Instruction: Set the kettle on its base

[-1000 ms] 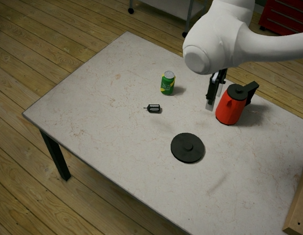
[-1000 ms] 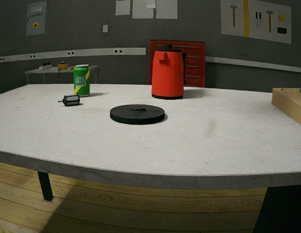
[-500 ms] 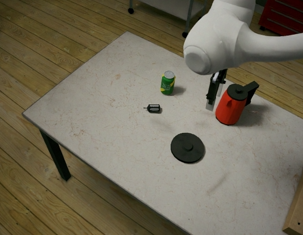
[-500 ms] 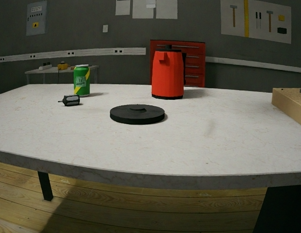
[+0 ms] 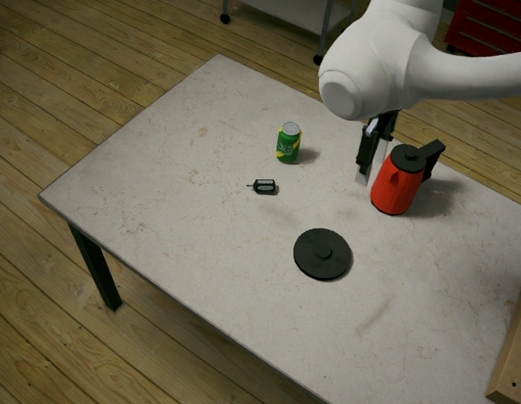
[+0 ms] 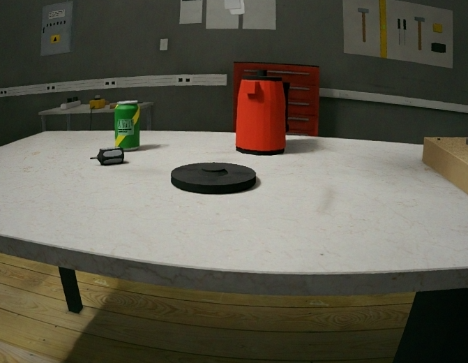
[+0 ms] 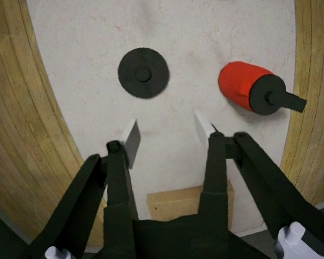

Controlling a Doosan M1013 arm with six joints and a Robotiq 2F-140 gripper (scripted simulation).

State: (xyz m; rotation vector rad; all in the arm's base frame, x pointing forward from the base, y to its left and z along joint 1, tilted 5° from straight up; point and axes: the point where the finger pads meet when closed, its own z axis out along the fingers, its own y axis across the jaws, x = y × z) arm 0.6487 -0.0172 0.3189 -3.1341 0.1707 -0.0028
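Right now the red kettle is 80 mm behind my hand, 260 mm to the right of it and 240 mm below it. From my hand the other things lie so: black round base (30 mm ahead, 50 mm to the left, 330 mm below); then black tool (270 mm ahead, 60 mm to the right, 320 mm below).
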